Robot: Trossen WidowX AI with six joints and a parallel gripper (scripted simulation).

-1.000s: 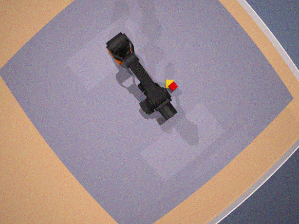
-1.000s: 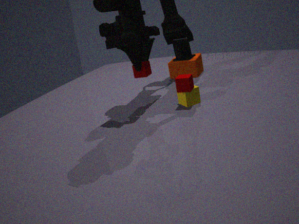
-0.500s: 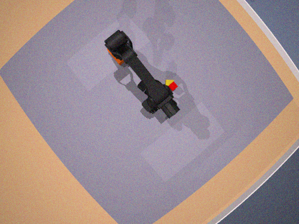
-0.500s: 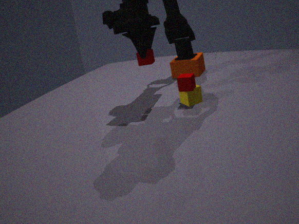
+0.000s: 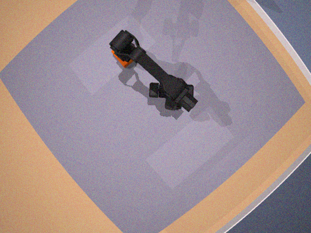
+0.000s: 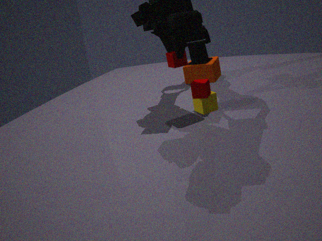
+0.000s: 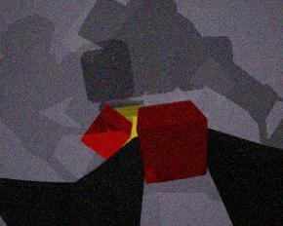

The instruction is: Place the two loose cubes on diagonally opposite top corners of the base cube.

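Right now my gripper tip is 100 mm above the yellow base cube, 50 mm to the right of it and 10 mm past it.
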